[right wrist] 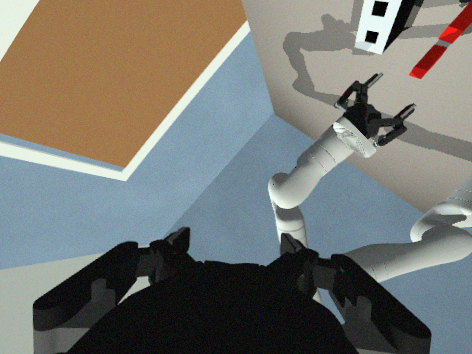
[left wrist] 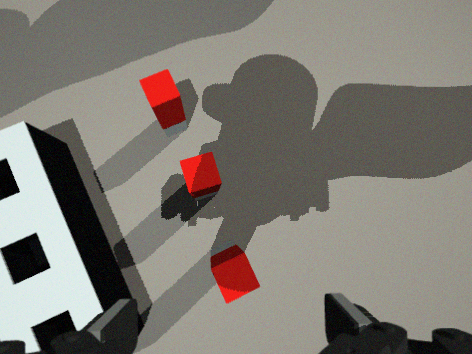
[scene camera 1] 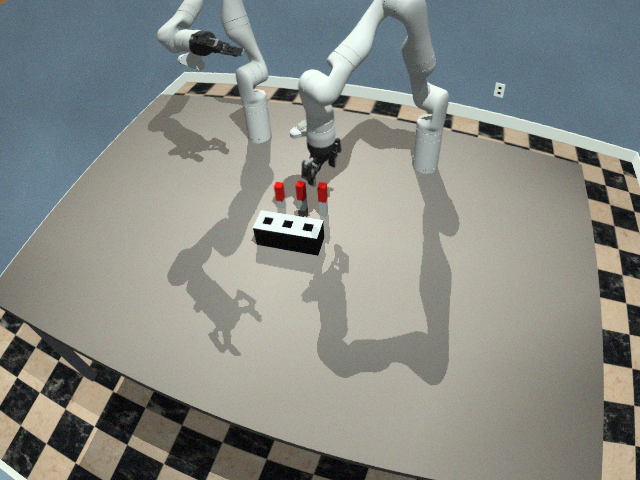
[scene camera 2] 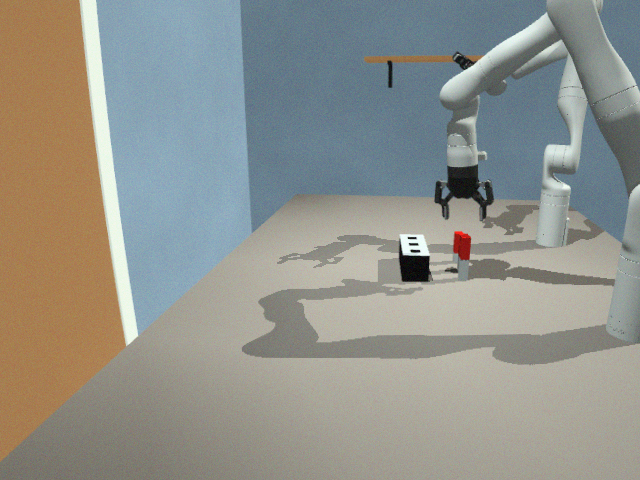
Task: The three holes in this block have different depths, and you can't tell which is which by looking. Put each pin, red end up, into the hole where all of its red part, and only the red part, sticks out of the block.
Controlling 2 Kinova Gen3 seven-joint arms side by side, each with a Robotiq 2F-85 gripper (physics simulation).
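Frame: origin at the left arm's base, x ahead, y left, z up, level; metres.
Seen in the pictures: left gripper, fingertip midpoint: (right wrist: 395, 90) (left wrist: 231, 317) (scene camera 1: 322, 175) (scene camera 2: 464, 219); right gripper, fingertip midpoint: (right wrist: 234, 240) (scene camera 1: 229, 47) (scene camera 2: 466, 67); left arm's base, origin of the base link: (scene camera 1: 424, 165) (scene camera 2: 628, 332); right arm's base, origin of the base link: (scene camera 1: 259, 136) (scene camera 2: 549, 243).
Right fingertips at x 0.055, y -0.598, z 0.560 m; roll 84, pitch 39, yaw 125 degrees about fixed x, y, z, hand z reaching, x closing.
Pixels of each thing's middle, then the offset from my right fingertips to it. Level surfaces: height alone.
- block, body centre: (left wrist: 50, 252) (scene camera 2: 413, 256) (scene camera 1: 289, 232) dx +0.202, dy +0.088, dz -0.522 m
- left pin, body centre: (left wrist: 167, 108) (scene camera 2: 457, 247) (scene camera 1: 280, 195) dx +0.047, dy +0.078, dz -0.515 m
- middle pin, body centre: (left wrist: 202, 180) (scene camera 1: 301, 196) dx +0.075, dy +0.144, dz -0.507 m
- right pin, body centre: (left wrist: 229, 263) (scene camera 2: 464, 258) (scene camera 1: 322, 199) (right wrist: 437, 51) dx +0.110, dy +0.204, dz -0.500 m
- grey table, its level: dz -0.560 m
The block (scene camera 1: 277, 223) (scene camera 2: 414, 267) (left wrist: 30, 210) has a white top with three empty-looking square holes; their depths cannot be seen. Behind it in scene camera 1 stand three upright pins, red ends up: a left pin (scene camera 1: 279, 191) (left wrist: 160, 90), a middle pin (scene camera 1: 300, 190) (left wrist: 200, 172) and a right pin (scene camera 1: 322, 192) (scene camera 2: 464, 248) (left wrist: 235, 275). In scene camera 2 the pins overlap. My left gripper (scene camera 1: 317, 173) (scene camera 2: 464, 215) (left wrist: 231, 317) is open and empty, above the pins and apart from them. My right gripper (scene camera 1: 238, 50) (right wrist: 234, 240) is open and empty, high up and far from the block.
Both arms stand on the back part of the grey table (scene camera 1: 491, 310) (scene camera 2: 310, 413). Their shadows fall across the table around the block and pins. The block is close in front of the pin row in scene camera 1. Walls and a checkered floor (scene camera 1: 46, 418) surround the table.
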